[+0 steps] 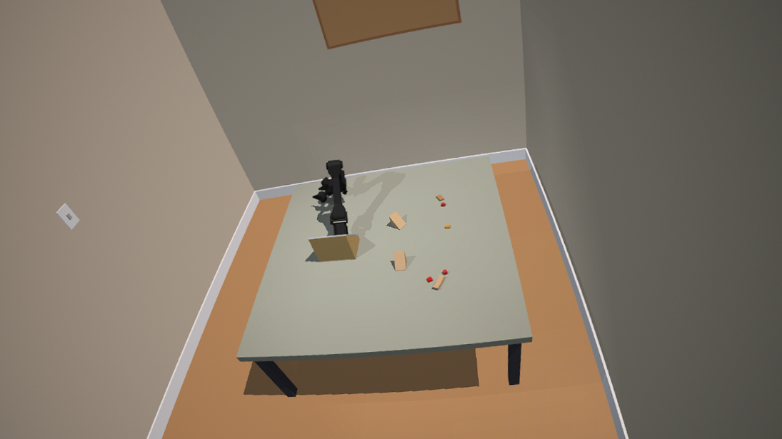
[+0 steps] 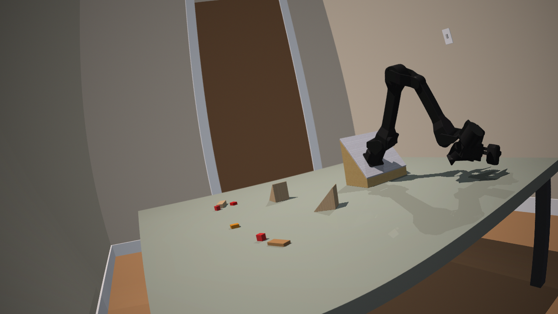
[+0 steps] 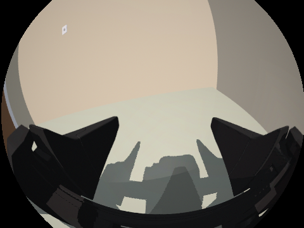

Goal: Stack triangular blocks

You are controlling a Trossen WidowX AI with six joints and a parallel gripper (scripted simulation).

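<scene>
Right now my gripper tip is 77 cm short of the flat tan slab, 5 cm to the left of it and 6 cm above it. The rest, counted from my gripper tip: orange piece: 82 cm ahead, 30 cm to the right, 6 cm below.
</scene>
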